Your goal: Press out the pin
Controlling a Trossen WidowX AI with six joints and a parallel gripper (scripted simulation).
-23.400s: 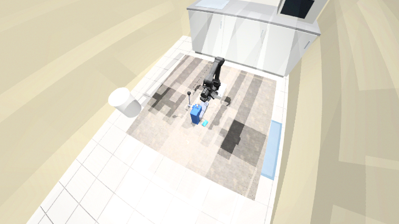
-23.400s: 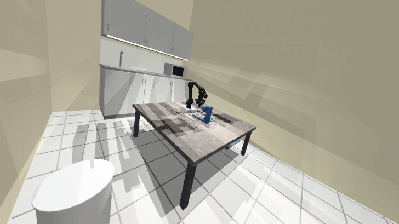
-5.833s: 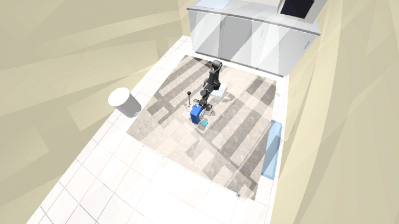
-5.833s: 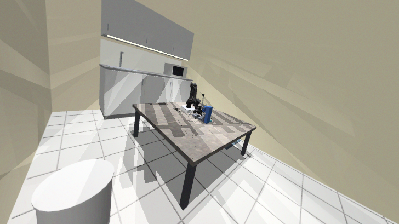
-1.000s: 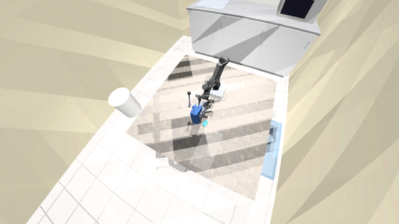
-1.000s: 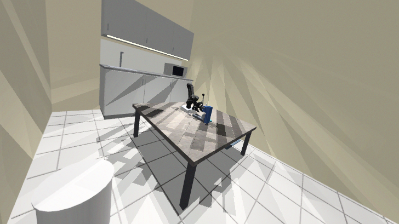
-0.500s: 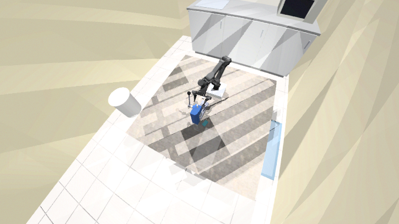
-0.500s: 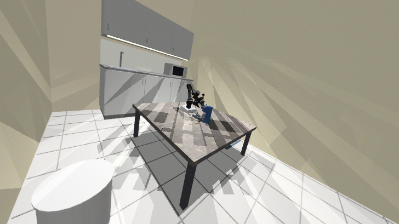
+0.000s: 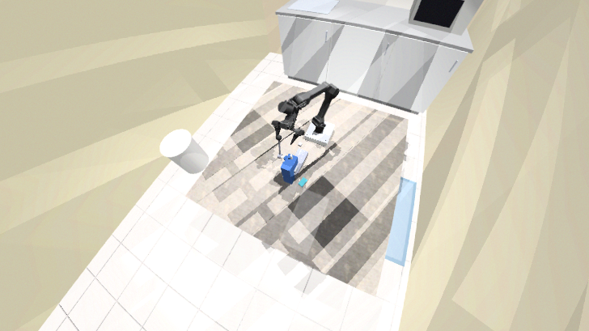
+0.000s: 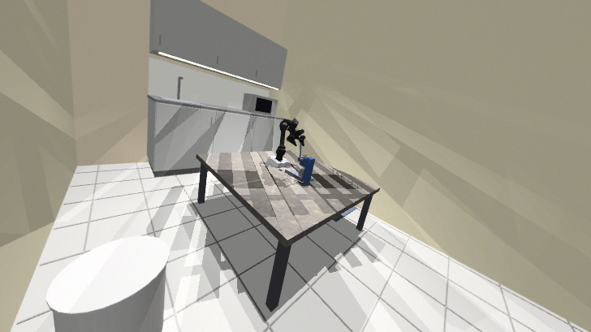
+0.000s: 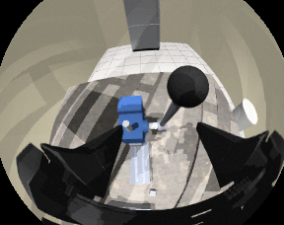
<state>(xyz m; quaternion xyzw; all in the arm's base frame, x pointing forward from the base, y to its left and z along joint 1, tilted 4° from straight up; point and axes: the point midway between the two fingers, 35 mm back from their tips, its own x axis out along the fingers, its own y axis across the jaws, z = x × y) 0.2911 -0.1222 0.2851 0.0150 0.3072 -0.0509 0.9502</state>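
Now: gripper tip 20 mm short of the grey lever, 10 mm to the left of it and 30 mm above it. From my gripper tip the other things lie so: round pin (40 mm ahead, 60 mm to the left, 230 mm below); small cup (90 mm ahead, 140 mm to the left, 290 mm below).
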